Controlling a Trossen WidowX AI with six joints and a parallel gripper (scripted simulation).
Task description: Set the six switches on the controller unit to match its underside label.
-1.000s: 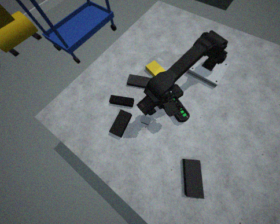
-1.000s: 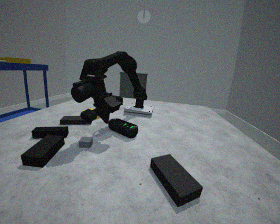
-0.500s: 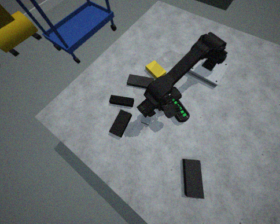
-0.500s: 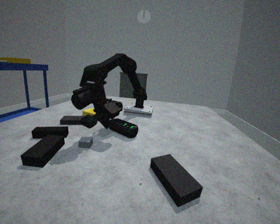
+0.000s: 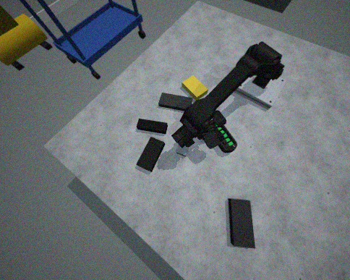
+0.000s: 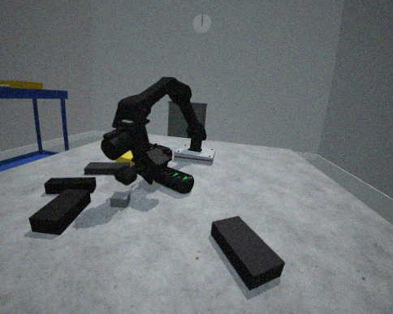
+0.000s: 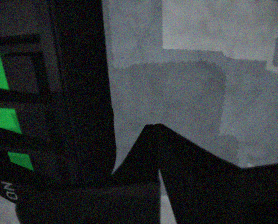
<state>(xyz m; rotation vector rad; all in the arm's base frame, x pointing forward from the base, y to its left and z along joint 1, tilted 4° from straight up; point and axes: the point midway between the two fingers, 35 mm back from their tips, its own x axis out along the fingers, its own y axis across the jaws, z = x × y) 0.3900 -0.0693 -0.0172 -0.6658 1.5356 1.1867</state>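
Right now my gripper tip is 130 mm short of the grey cube, 30 mm to the left of it and 10 mm below it. The rest, counted from my gripper tip: yellow block: 180 mm to the right, 170 mm behind, 10 mm above; then dark block: 290 mm to the left, 200 mm ahead, 10 mm above.
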